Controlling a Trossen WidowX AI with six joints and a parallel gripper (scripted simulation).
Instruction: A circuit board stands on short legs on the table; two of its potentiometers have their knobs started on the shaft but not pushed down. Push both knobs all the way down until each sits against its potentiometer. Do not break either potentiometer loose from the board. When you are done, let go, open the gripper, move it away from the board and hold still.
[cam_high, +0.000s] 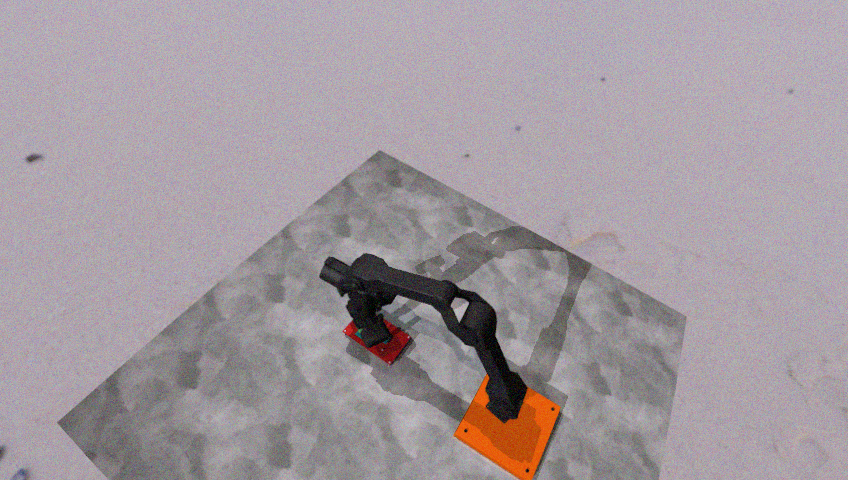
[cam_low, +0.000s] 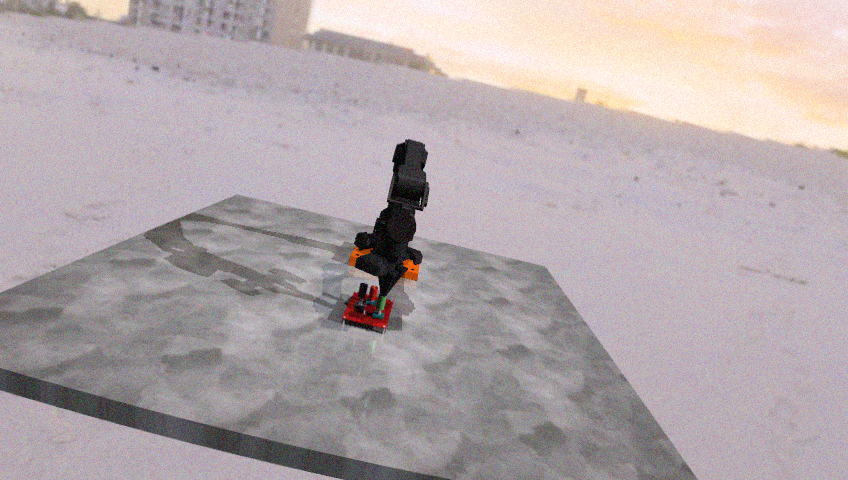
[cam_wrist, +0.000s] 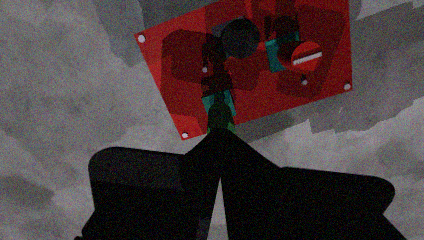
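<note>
Now: the green knob 2 cm below my gripper tip. Also, from my gripper tip: red knob (6 cm behind, 4 cm to the right, 2 cm below).
</note>
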